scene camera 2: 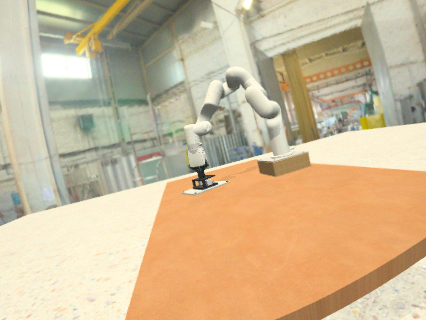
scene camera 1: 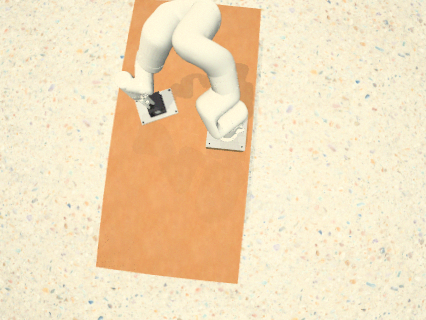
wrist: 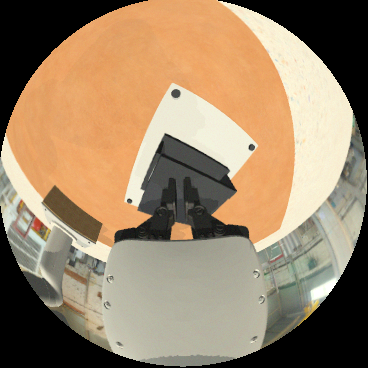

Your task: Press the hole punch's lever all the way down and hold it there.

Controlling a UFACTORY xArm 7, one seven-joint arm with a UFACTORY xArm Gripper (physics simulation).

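Frame: origin at the arm's base, x ahead, y down, z left, level; metres.
Seen in the pictures: gripper, fingertip midpoint: [scene camera 2: 202,178] [scene camera 1: 151,106] [wrist: 179,186]; arm's base, origin of the base link: [scene camera 2: 281,155] [wrist: 63,230].
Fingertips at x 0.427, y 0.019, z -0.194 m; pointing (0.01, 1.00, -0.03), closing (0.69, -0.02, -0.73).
Pixels of each thing's top centre, then the offset from my fingertips to it. Level surfaces: height alone.
- black hole punch, middle of its top: [wrist: 186,201] [scene camera 2: 202,177] [scene camera 1: 152,102] dx -0.012, dy -0.002, dz -0.022 m
- white plate, middle of its top: [wrist: 183,176] [scene camera 2: 205,186] [scene camera 1: 156,106] dx -0.012, dy +0.052, dz -0.022 m
- same orange-brown board, its level: dy +0.064 m
The black hole punch [scene camera 1: 158,106] [scene camera 2: 198,184] stands on a white plate [scene camera 1: 171,106] [scene camera 2: 219,185] [wrist: 195,117] with dark dots at its corners. Its broad dark lever [wrist: 212,192] lies nearly level above the punch's body in the wrist view. My gripper [scene camera 1: 151,104] [scene camera 2: 202,175] [wrist: 179,186] points down at the lever, with its fingertips at the lever's top near the edge closest to the wrist. The fingers are nearly together, with a narrow gap between them, and hold nothing. The fingertips' contact with the lever is too small to make out in the scene views.
The arm's base block [scene camera 1: 225,145] [scene camera 2: 285,165] [wrist: 72,215] stands on the same orange-brown board [scene camera 1: 172,220] [scene camera 2: 280,220] [wrist: 100,75], to one side of the punch. The board's long edge runs near the punch. The arm arches above the board between base and punch.
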